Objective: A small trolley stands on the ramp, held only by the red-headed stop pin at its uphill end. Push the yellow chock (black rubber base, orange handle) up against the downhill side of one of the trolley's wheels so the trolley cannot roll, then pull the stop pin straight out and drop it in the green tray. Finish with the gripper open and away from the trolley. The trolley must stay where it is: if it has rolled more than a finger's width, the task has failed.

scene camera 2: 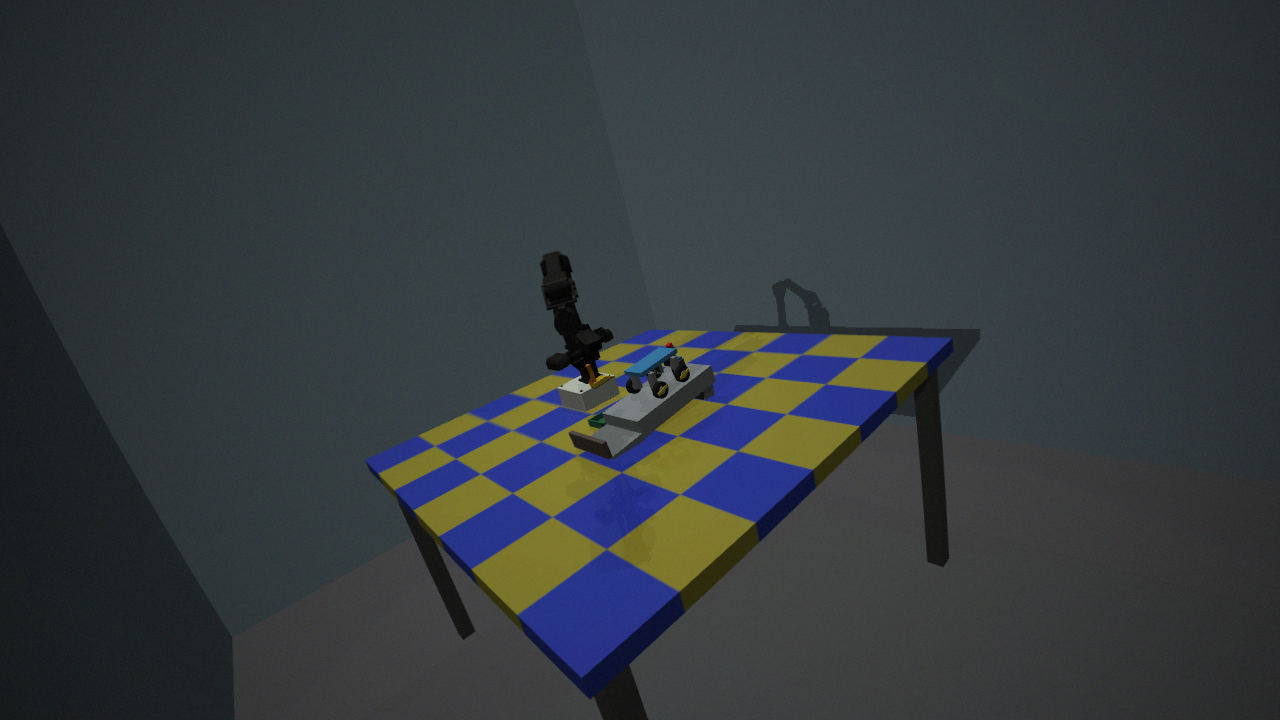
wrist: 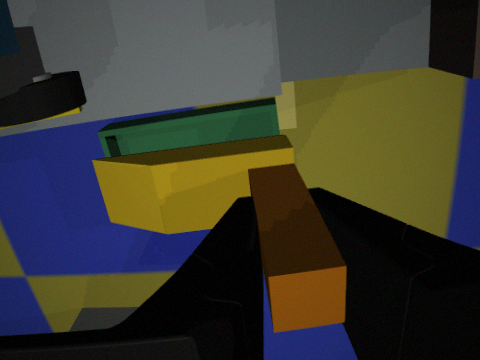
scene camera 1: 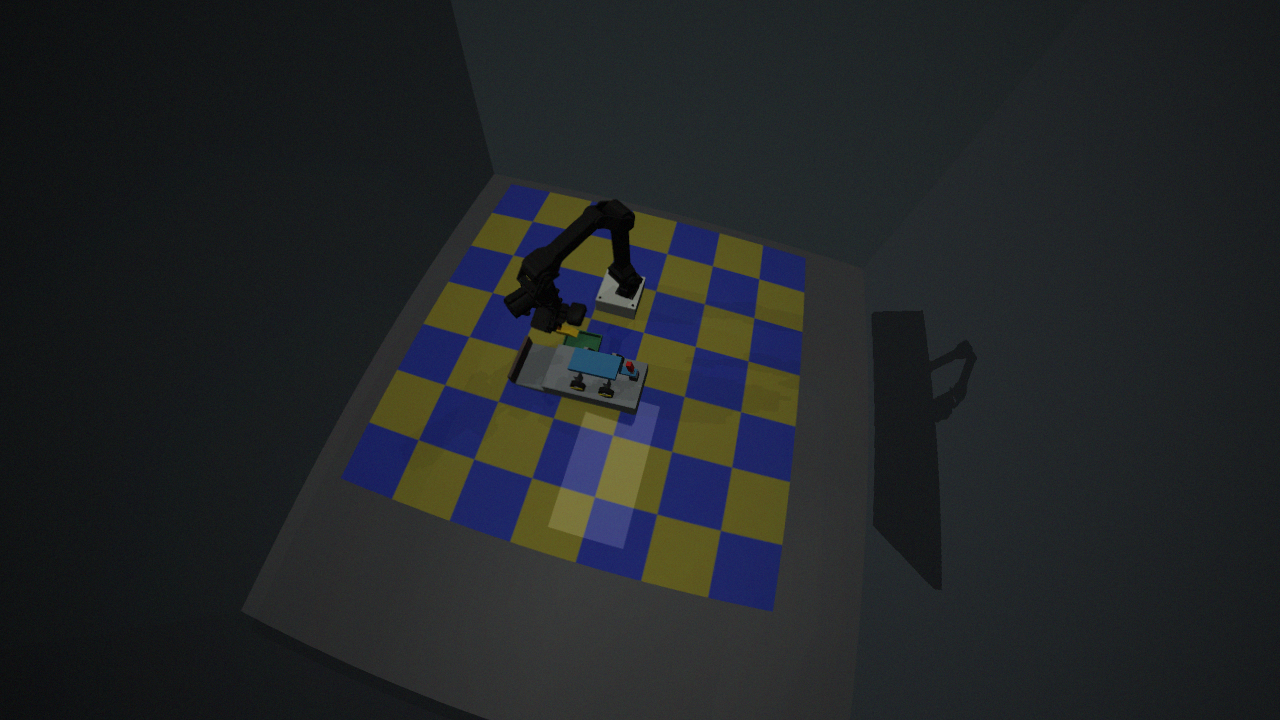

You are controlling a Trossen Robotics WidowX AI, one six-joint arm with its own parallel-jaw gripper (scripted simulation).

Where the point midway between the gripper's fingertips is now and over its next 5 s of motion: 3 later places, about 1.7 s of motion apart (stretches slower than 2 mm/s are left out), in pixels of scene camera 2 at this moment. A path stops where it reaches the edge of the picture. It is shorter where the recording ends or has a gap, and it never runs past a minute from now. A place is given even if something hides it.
My gripper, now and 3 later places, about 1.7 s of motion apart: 591,377; 606,401; 607,380; 658,341
